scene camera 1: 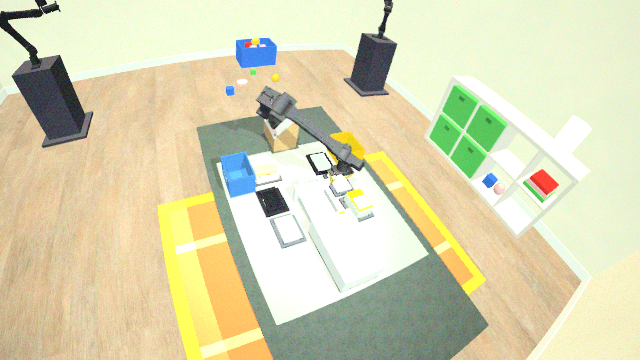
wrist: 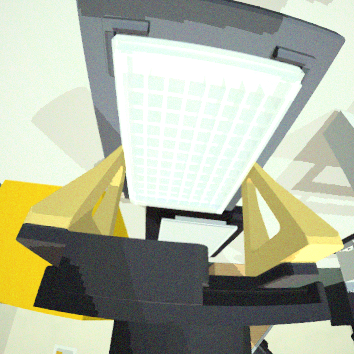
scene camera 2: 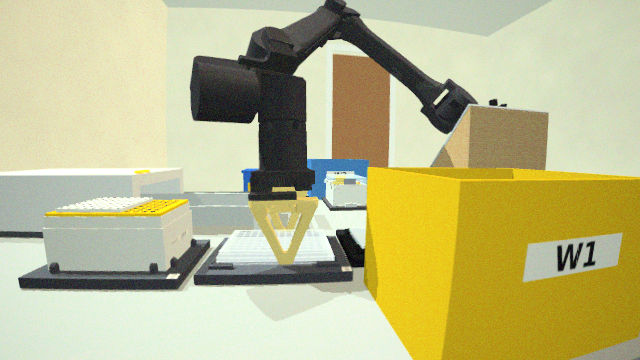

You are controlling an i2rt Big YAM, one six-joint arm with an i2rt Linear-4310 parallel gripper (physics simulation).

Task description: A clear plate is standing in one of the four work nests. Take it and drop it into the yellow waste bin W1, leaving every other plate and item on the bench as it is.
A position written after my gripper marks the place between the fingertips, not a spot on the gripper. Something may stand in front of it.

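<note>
Yellow-topped tip box [scene camera 2: 106, 234]. The yellow-topped tip box out of frame in the wrist view. My gripper [scene camera 2: 285, 249]. My gripper [wrist: 186, 156] too.
</note>
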